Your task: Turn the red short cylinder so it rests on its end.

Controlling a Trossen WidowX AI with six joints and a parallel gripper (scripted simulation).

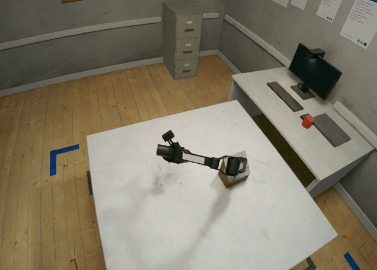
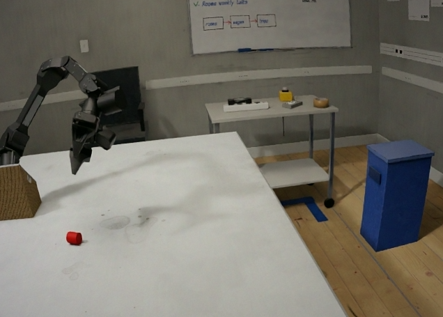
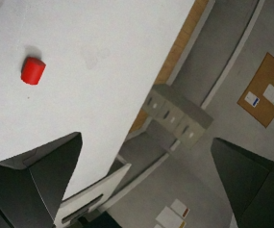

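My hand is 23 cm above the red short cylinder, 6 cm past it and 3 cm to the left of it.
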